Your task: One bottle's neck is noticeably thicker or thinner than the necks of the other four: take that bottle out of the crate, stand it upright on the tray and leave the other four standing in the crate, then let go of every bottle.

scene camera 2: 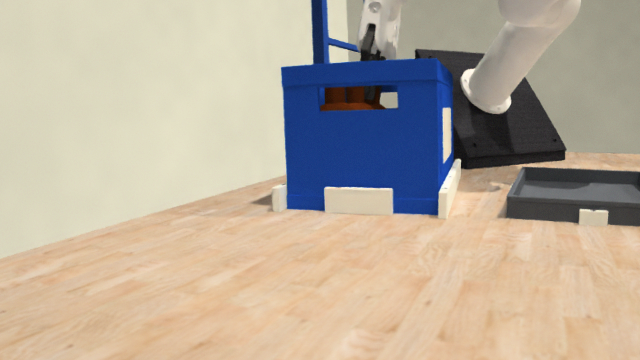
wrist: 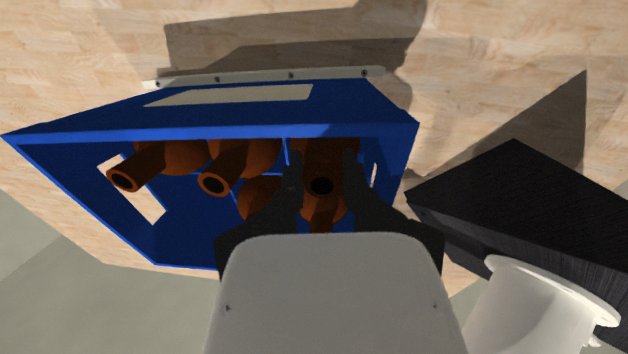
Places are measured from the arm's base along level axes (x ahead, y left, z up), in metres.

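Pixels of known places: gripper, fingertip midpoint: [scene camera 2: 366, 99] [wrist: 322, 161]; arm's base at its link origin: [scene camera 2: 484, 92] [wrist: 541, 283].
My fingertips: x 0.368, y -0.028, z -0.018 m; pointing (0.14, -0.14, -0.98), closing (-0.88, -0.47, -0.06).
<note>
Ahead of a thing's pixels: the offset from my fingertips to its top centre. "pt": to the spot under its first point.
The blue crate {dx +0.057, dy +0.079, dz +0.041 m} [scene camera 2: 360, 145] [wrist: 200, 133] stands on the table with brown bottles inside. In the wrist view, my gripper [scene camera 2: 370, 94] [wrist: 322, 161] is shut on the neck of the upright brown bottle {dx -0.003, dy +0.003, dz +0.029 m} [wrist: 322, 167] in the row by the labelled wall, at the end nearest the arm base. Its fingers reach below the rim. Two bottles {dx +0.153, dy +0.081, dz +0.029 m} [wrist: 141, 167] {dx +0.075, dy +0.044, dz +0.029 m} [wrist: 231, 167] stand farther left in that row. Two more bottles {dx +0.033, dy +0.121, dz +0.029 m} [wrist: 257, 197] {dx -0.038, dy +0.078, dz +0.029 m} [wrist: 325, 212] stand in the other row, partly hidden by the gripper. The dark grey tray {pt dx +0.092, dy +0.337, dz -0.125 m} [scene camera 2: 545, 212] is right of the crate in the scene view.
Cream blocks {pt dx +0.187, dy +0.149, dz -0.118 m} [scene camera 2: 358, 200] and a cream rail [scene camera 2: 449, 192] [wrist: 252, 77] border the crate's foot. A blue post [scene camera 2: 320, 32] rises behind it. The black base slab [scene camera 2: 520, 130] [wrist: 520, 200] stands behind, between crate and tray. A cream block {pt dx +0.084, dy +0.389, dz -0.125 m} [scene camera 2: 593, 217] touches the tray's front.
</note>
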